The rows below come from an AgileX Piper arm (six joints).
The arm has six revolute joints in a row. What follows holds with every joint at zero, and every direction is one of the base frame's. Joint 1 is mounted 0.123 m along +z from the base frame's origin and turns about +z. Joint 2 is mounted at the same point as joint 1 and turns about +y. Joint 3 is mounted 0.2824 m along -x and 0.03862 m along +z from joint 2 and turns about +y. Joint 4 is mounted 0.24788 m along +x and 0.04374 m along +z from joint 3 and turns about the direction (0.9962, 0, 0.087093). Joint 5 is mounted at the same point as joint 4 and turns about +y. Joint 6 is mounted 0.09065 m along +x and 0.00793 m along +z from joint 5 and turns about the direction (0.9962, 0, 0.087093). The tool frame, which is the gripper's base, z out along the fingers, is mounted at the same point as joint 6; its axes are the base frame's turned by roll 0, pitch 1.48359 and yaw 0 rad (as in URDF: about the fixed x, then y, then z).
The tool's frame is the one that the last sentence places.
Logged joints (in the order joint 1, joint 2, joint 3, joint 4, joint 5, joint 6), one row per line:
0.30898 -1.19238 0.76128 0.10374 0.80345 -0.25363
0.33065 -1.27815 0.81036 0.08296 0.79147 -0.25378
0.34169 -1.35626 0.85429 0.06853 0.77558 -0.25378
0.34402 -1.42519 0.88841 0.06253 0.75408 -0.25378
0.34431 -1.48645 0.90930 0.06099 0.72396 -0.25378
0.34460 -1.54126 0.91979 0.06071 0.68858 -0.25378
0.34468 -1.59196 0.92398 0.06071 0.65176 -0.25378
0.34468 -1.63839 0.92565 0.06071 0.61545 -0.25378
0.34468 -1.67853 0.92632 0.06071 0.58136 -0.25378
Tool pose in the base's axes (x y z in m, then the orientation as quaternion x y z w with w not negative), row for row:
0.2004 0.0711 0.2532 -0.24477 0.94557 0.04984 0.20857
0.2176 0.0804 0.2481 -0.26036 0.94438 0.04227 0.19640
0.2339 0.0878 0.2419 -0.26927 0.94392 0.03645 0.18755
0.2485 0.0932 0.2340 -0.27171 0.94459 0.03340 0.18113
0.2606 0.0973 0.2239 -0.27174 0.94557 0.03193 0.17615
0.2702 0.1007 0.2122 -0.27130 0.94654 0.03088 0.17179
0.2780 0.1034 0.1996 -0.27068 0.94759 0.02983 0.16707
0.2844 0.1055 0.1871 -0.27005 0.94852 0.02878 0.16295
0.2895 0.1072 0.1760 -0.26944 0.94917 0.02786 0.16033
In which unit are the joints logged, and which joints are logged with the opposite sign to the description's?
The joints are logged in radians. Opposite sign: joint 2, joint 3.
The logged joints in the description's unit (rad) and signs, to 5 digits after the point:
0.30898 1.19238 -0.76128 0.10374 0.80345 -0.25363
0.33065 1.27815 -0.81036 0.08296 0.79147 -0.25378
0.34169 1.35626 -0.85429 0.06853 0.77558 -0.25378
0.34402 1.42519 -0.88841 0.06253 0.75408 -0.25378
0.34431 1.48645 -0.90930 0.06099 0.72396 -0.25378
0.34460 1.54126 -0.91979 0.06071 0.68858 -0.25378
0.34468 1.59196 -0.92398 0.06071 0.65176 -0.25378
0.34468 1.63839 -0.92565 0.06071 0.61545 -0.25378
0.34468 1.67853 -0.92632 0.06071 0.58136 -0.25378

